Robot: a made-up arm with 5 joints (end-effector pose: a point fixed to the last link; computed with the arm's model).
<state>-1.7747 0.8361 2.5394 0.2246 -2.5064</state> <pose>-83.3 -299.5 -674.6 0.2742 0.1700 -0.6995 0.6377</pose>
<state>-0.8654 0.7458 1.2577 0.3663 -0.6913</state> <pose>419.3 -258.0 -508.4 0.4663 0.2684 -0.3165 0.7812</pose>
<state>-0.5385 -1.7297 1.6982 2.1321 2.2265</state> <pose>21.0 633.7 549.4 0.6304 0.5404 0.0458 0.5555</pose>
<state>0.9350 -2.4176 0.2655 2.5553 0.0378</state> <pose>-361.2 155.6 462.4 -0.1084 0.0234 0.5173 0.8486</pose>
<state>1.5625 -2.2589 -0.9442 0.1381 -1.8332</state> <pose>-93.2 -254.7 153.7 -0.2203 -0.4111 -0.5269 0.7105</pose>
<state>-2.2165 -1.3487 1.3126 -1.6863 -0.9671</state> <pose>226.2 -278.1 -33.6 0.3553 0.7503 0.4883 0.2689</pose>
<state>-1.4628 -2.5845 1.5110 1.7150 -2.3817</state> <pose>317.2 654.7 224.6 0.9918 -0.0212 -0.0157 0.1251</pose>
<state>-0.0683 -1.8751 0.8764 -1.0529 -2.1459</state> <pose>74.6 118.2 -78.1 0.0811 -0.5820 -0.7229 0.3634</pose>
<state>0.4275 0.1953 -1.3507 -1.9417 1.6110</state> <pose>114.7 -270.9 -555.9 0.1537 0.0137 0.9122 0.3795</pose>
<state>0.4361 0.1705 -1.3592 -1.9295 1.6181</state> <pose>122.4 -265.4 -552.1 0.1438 0.0123 0.9137 0.3799</pose>
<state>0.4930 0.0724 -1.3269 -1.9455 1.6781</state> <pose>162.4 -243.6 -562.6 0.1331 -0.0039 0.9313 0.3391</pose>
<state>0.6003 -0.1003 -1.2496 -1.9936 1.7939</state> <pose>236.5 -191.0 -583.0 0.1190 -0.0337 0.9610 0.2472</pose>
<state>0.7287 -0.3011 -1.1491 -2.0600 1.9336</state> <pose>320.4 -102.1 -597.1 0.0960 -0.0664 0.9854 0.1235</pose>
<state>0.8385 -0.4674 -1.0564 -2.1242 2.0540</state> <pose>381.4 -2.5 -596.7 0.0680 -0.0926 0.9933 0.0094</pose>
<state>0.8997 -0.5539 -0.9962 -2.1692 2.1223</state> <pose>408.9 63.6 -593.0 -0.0496 0.1069 -0.9912 0.0597</pose>
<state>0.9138 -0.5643 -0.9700 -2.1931 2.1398</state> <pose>415.4 82.8 -597.9 -0.0478 0.1098 -0.9893 0.0832</pose>
